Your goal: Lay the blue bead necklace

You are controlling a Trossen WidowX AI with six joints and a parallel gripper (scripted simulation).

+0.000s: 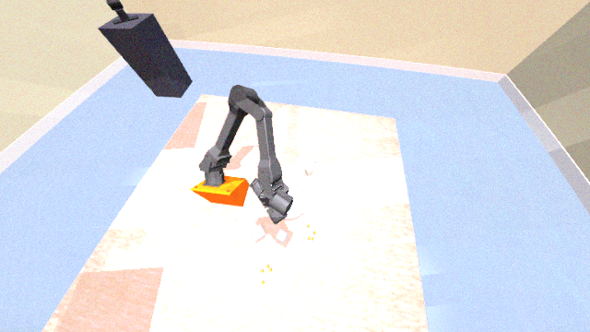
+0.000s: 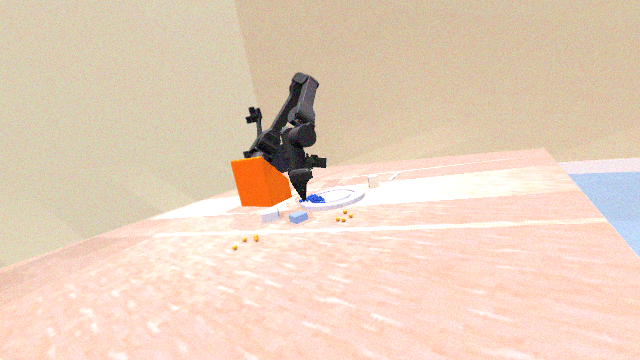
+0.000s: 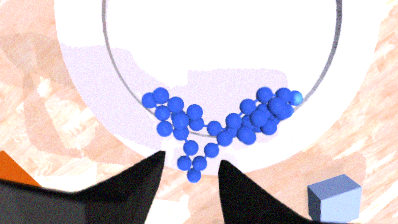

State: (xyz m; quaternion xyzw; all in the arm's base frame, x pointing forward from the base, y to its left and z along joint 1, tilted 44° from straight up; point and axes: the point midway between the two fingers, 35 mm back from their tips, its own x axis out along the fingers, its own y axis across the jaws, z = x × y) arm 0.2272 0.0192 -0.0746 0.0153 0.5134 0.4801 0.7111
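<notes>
Now: the round white bead board 70 mm ahead of my gripper tip, 50 mm to the left of it and 10 mm below it. From my gripper tip the other things lie so: white block (120 mm to the right, 30 mm behind, 10 mm below); then light blue cube (120 mm to the right, 60 mm ahead, 10 mm below); then beige cube (190 mm to the left, 150 mm ahead).
</notes>
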